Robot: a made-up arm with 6 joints. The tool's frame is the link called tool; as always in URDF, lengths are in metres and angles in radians. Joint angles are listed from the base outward. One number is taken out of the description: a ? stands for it. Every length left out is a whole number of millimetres.
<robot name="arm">
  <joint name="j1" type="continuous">
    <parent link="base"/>
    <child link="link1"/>
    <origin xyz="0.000 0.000 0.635" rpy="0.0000 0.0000 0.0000"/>
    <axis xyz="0 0 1"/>
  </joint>
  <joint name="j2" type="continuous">
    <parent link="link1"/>
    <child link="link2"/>
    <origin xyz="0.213 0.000 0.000" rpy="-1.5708 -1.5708 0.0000"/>
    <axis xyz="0 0 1"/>
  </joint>
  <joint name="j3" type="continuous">
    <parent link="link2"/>
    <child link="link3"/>
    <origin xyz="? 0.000 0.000" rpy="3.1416 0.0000 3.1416"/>
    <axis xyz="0 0 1"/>
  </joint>
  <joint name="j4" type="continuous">
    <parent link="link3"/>
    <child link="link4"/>
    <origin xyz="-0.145 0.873 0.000" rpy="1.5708 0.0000 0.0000"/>
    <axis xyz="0 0 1"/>
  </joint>
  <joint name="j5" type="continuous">
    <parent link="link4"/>
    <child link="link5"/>
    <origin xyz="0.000 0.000 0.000" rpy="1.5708 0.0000 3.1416"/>
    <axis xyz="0 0 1"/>
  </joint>
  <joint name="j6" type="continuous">
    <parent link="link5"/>
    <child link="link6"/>
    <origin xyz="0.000 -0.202 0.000" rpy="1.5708 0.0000 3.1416"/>
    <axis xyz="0 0 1"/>
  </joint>
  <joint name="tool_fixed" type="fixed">
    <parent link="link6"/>
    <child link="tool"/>
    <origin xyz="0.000 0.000 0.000" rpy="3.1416 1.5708 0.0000"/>
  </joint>
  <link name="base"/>
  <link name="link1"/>
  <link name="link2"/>
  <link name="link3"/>
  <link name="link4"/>
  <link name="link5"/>
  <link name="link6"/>
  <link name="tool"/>
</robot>
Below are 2 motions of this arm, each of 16 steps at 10 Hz.
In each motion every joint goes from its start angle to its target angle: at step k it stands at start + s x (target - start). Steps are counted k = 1, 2, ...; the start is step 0. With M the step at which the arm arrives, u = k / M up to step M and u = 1 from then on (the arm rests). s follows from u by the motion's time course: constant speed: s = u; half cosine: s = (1 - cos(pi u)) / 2; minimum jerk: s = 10 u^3 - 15 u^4 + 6 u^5.
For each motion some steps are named. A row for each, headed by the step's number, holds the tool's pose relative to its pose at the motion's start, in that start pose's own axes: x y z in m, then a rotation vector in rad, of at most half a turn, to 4 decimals.
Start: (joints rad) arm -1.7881 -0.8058 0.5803 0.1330 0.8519 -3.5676
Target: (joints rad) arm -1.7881 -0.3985 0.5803 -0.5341 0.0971 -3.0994
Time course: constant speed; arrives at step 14
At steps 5, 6, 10, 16:
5: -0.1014 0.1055 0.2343 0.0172 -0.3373 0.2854
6: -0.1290 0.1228 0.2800 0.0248 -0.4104 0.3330
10: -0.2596 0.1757 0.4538 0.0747 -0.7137 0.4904
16: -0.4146 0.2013 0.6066 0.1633 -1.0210 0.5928

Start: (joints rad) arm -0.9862 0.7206 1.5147 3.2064 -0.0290 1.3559
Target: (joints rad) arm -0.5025 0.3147 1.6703 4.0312 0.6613 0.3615
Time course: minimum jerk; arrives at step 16
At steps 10, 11, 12, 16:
10: -0.1734 0.4815 -0.2825 0.4308 -0.0529 -0.0283
11: -0.2103 0.5459 -0.2854 0.5046 -0.0913 -0.0113
12: -0.2417 0.5965 -0.2819 0.5680 -0.1260 0.0063
16: -0.2865 0.6627 -0.2691 0.6597 -0.1777 0.0359

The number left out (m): 0.562
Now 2 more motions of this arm.
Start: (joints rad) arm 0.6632 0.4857 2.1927 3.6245 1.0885 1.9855
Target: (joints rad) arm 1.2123 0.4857 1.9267 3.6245 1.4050 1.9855
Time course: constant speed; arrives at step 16
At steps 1, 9, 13, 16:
1: 0.0089 -0.0006 -0.0222 0.0121 0.0441 -0.0205
9: 0.0353 0.0174 -0.2194 0.0703 0.4077 -0.1667
13: 0.0160 0.0417 -0.3226 0.0731 0.5942 -0.2265
16: -0.0131 0.0659 -0.3977 0.0633 0.7346 -0.2649

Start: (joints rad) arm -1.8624 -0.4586 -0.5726 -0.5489 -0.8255 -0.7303
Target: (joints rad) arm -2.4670 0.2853 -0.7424 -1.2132 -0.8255 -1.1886
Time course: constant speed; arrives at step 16
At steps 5, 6, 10, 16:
5: 0.1251 -0.1881 0.1729 0.5499 0.0587 -0.1043
6: 0.1435 -0.2328 0.2031 0.6648 0.0657 -0.1193
10: 0.1969 -0.4284 0.3014 1.1367 0.0814 -0.1592
16: 0.2269 -0.7468 0.3659 1.8703 0.0782 -0.1576

